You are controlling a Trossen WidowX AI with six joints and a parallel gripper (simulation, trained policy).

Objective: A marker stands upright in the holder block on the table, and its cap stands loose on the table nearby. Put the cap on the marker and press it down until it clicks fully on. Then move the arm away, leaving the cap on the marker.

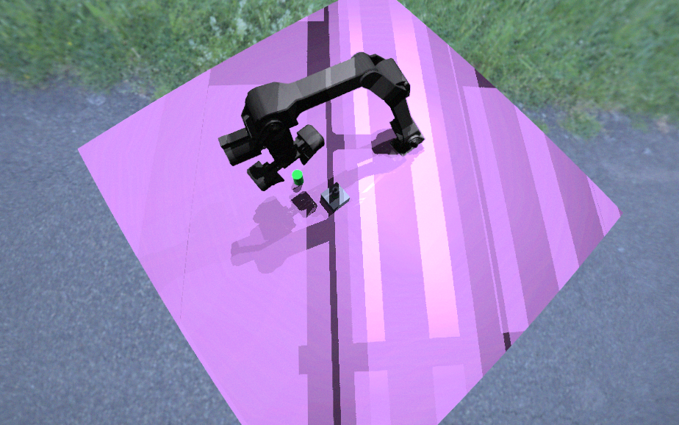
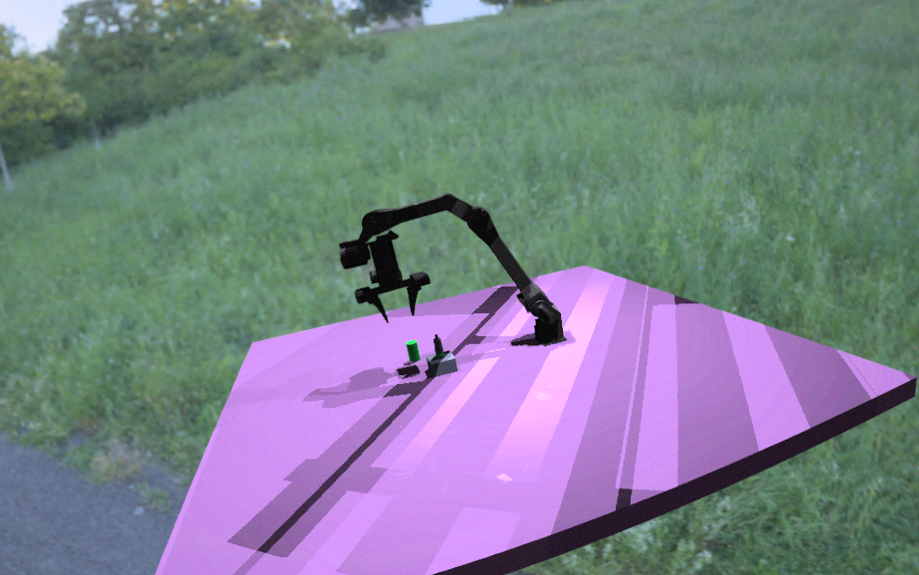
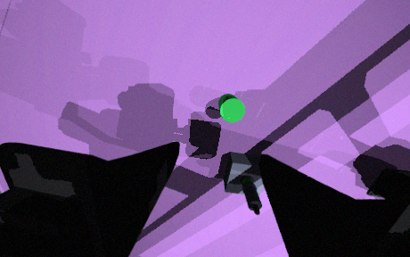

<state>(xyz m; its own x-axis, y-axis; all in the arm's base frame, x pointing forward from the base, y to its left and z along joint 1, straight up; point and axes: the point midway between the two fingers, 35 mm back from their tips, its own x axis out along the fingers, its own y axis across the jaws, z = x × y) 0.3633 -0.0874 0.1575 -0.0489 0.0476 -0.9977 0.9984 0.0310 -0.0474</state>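
My gripper tip is 20 mm past the green cap, 20 mm to the left of it and 100 mm above it. The rest, counted from my gripper tip: grey holder block (70 mm behind, 100 mm to the left, 110 mm below).
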